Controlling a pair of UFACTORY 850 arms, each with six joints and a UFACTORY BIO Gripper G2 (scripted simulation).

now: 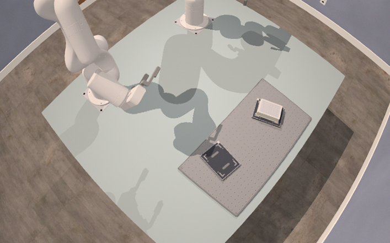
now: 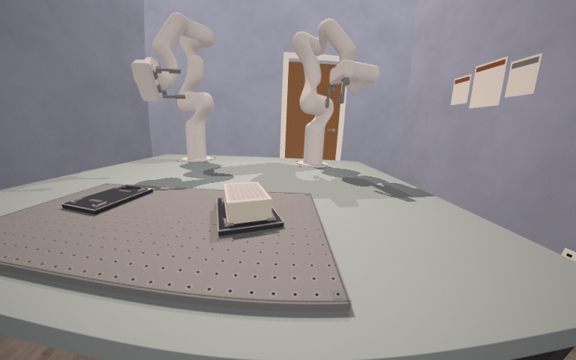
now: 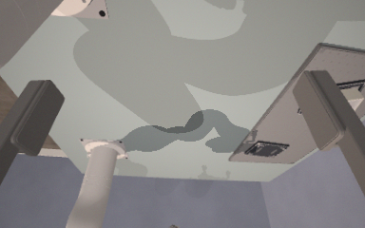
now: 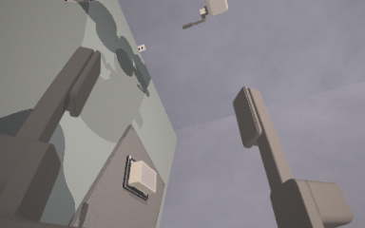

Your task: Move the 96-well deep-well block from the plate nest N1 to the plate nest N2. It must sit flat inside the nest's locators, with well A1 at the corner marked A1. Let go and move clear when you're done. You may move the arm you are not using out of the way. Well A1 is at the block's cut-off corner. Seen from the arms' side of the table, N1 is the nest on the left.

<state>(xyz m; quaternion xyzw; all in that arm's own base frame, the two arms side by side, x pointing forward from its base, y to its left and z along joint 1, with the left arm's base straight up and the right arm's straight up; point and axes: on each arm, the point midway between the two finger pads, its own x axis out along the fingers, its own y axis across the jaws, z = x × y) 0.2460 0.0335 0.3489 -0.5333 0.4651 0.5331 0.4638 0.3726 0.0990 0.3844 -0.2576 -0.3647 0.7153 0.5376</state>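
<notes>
The cream deep-well block is 400 mm ahead of my right hand, 410 mm to the left of it and 340 mm below it. From my right hand the other things lie so: plate nest N2: 390 mm ahead, 40 mm to the left, 370 mm below; then plate nest N1: 400 mm ahead, 410 mm to the left, 370 mm below.
</notes>
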